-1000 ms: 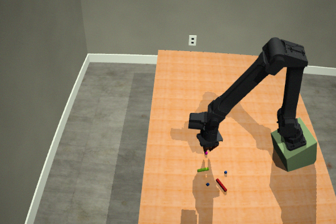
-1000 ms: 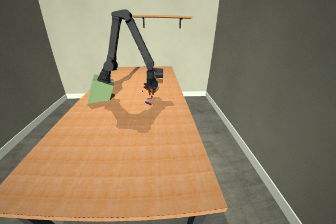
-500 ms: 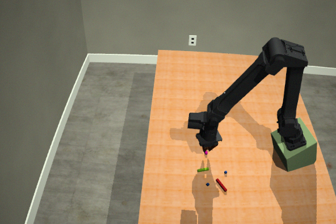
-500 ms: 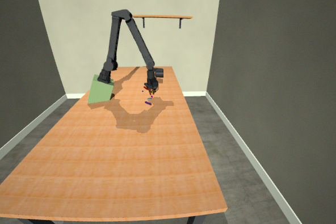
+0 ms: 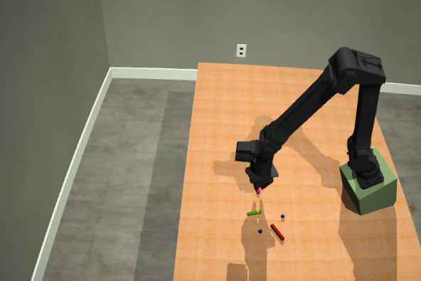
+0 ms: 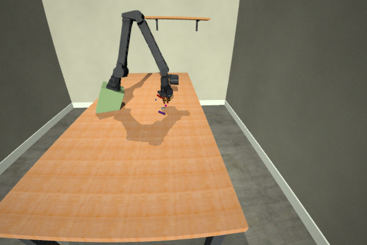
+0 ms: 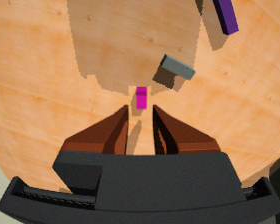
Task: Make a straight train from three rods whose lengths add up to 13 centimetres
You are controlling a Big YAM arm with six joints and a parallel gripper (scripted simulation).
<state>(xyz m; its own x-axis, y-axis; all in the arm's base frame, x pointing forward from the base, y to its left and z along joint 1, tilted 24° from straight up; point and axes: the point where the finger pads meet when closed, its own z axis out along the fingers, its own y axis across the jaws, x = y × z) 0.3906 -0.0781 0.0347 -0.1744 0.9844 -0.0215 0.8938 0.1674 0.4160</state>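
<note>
Right now my hand is 2 cm above the magenta rod. From my hand the other things lie so: lime rod: 3 cm ahead, 9 cm to the left, 2 cm below; then grey rod: 3 cm behind, 4 cm to the right, 2 cm below; then purple rod: 4 cm behind, 11 cm to the right, 2 cm below.
</note>
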